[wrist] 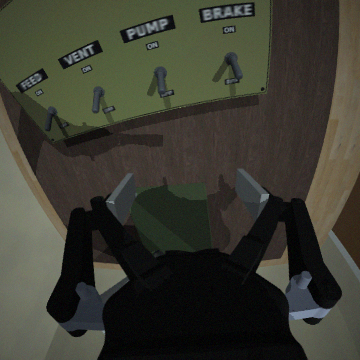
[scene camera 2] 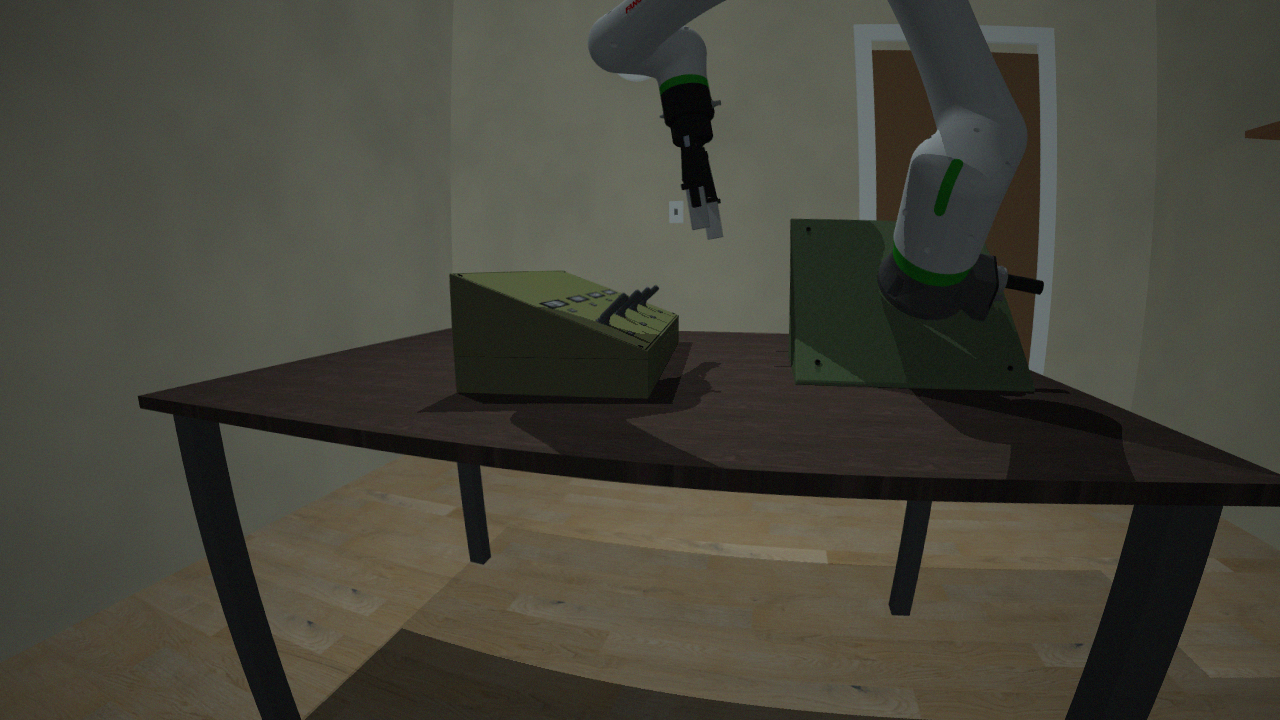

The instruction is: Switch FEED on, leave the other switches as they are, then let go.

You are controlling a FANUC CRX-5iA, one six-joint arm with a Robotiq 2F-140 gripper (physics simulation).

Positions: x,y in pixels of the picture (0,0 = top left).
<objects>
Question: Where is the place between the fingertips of my gripper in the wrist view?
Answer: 185,181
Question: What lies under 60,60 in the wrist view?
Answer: A green sloped switch box.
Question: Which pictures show my gripper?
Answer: The wrist view and scene camera 2: all of them.
</objects>
